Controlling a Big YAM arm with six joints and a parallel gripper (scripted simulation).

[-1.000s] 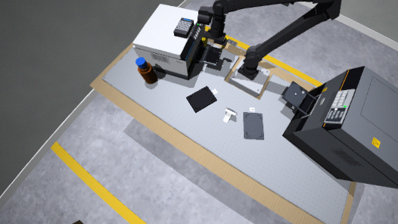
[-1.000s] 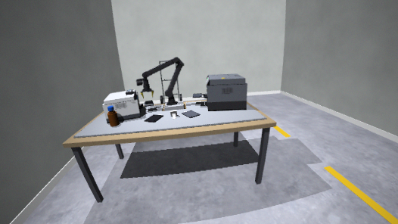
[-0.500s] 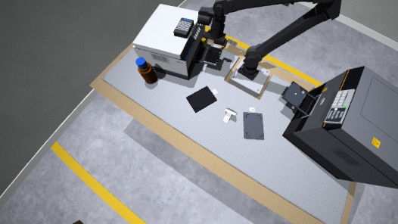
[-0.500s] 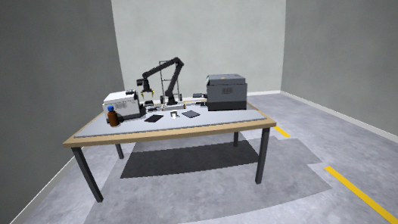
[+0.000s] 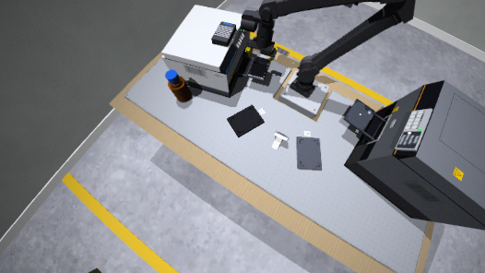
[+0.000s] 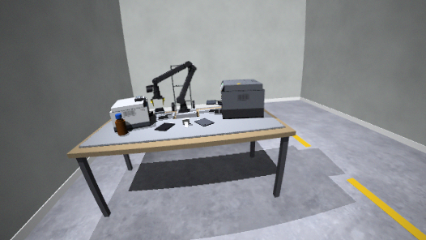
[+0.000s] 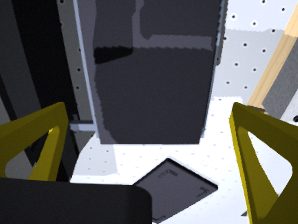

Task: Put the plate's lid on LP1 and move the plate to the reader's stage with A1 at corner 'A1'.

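The glossy lid lies 50 mm below my hand. Also, from my hand: white well plate 60 mm below; then black bench pad 260 mm ahead, 110 mm to the left, 140 mm below; then brown capped bottle 360 mm ahead, 250 mm to the right, 30 mm below.
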